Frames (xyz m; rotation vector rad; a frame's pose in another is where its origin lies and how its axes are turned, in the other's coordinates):
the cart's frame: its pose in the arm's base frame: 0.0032 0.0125 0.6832 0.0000 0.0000 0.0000
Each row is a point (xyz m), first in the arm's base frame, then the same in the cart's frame.
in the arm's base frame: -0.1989 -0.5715 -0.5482
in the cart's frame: -0.2021 -0.5840 -1.2314
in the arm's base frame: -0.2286 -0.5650 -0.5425
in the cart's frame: -0.2318 -0.5775 -1.2257
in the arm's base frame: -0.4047 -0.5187 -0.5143
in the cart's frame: -0.4079 -0.5312 -1.1975
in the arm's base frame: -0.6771 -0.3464 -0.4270
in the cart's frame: -0.6803 -0.3589 -1.1102
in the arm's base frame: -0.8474 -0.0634 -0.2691
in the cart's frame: -0.8506 -0.0759 -0.9523
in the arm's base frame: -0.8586 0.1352 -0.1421
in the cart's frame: -0.8618 0.1227 -0.8253
